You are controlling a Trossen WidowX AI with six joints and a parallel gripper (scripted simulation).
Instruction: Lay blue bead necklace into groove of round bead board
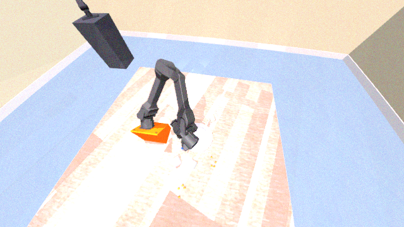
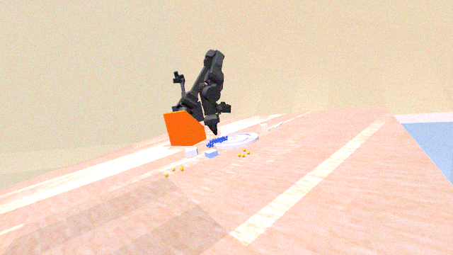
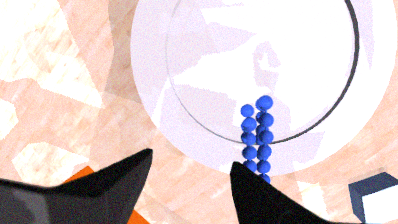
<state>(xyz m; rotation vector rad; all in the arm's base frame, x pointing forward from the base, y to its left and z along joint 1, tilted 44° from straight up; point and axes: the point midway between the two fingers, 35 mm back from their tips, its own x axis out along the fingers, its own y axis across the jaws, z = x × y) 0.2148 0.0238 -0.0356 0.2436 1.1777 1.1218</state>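
My gripper tip is 8 cm short of the round white bead board, 4 cm above it and 2 cm to the right of it. Also, from my gripper tip: white block: 15 cm to the right, 3 cm below, 2 cm behind; then light blue cube: 15 cm to the right, 8 cm ahead, 4 cm below; then beige cube: 17 cm ahead, 15 cm to the left, 3 cm below.
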